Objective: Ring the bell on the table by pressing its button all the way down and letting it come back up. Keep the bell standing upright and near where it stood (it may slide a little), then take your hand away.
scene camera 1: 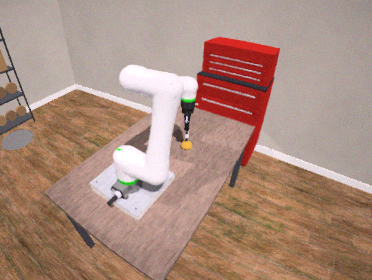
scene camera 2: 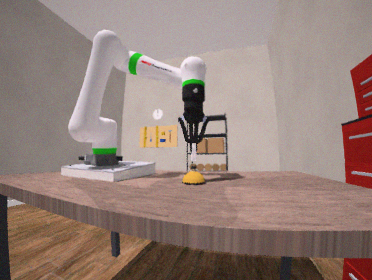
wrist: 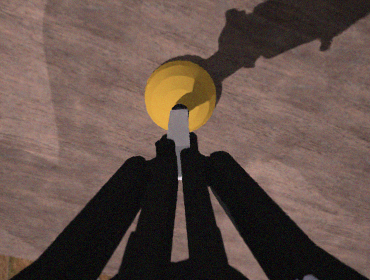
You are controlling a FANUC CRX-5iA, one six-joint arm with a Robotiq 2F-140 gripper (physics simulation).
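Places are measured from the arm's base along level axes (x ahead, y left, z up), in centimetres.
Pixels of known places: gripper, between the fingertips: [scene camera 1: 186, 136] [scene camera 2: 193, 160] [wrist: 179, 123]; arm's base, origin of its link: [scene camera 1: 129, 183] [scene camera 2: 105, 164].
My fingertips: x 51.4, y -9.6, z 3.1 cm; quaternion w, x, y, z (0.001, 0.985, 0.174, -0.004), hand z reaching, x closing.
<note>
Ahead of a thing's pixels: the offset from my fingertips to its top centre. Level surfaces: height alone.
A yellow dome bell @[dx +0.0, dy -0.1, dz -2.1 cm] [scene camera 1: 186, 146] [scene camera 2: 193, 178] [wrist: 167, 92] stands upright on the wooden table. Its small black button @[dx +0.0, dy -0.1, dz -2.1 cm] [scene camera 2: 193, 166] is on top; in the wrist view the button [wrist: 179, 106] shows as a dark sliver past the fingertips, which cover the rest. My gripper [scene camera 1: 187, 137] [scene camera 2: 193, 159] [wrist: 179, 123] is shut, with nothing between the fingers, and points straight down. Its light fingertips are right over the button, very close to it; whether they touch it is too small to tell.
The robot base plate [scene camera 1: 105, 186] [scene camera 2: 85, 171] stands on the table @[dz -8.7 cm] [scene camera 1: 200, 200] [scene camera 2: 280, 205], to the bell's left in scene camera 2. A red tool cabinet [scene camera 1: 232, 62] [scene camera 2: 357, 140] is behind the table's far end in scene camera 1. A shelf rack [scene camera 2: 226, 135] stands in the background.
</note>
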